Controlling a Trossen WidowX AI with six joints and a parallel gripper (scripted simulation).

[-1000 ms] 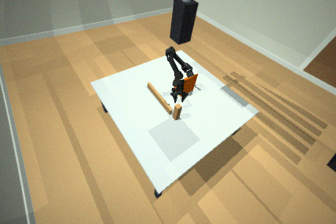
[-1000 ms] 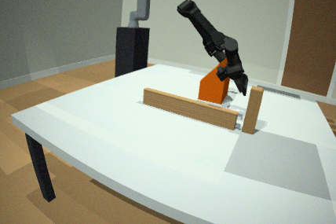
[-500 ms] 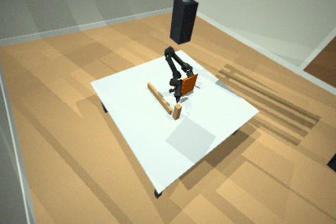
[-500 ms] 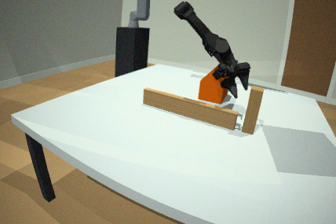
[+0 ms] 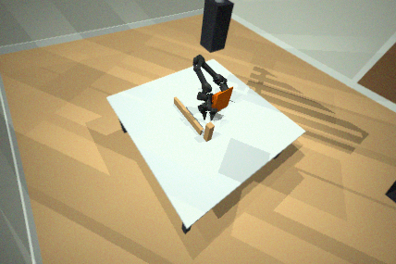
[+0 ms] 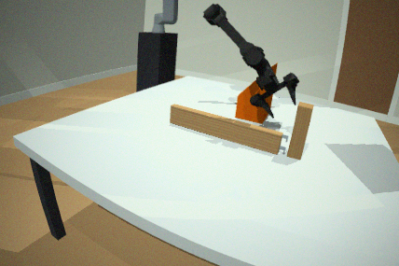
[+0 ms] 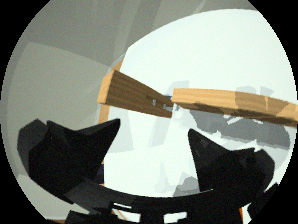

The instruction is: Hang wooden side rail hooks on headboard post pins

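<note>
Right now my gripper tip is 40 mm short of the headboard post, 70 mm to the right of it and 40 mm above it.
</note>
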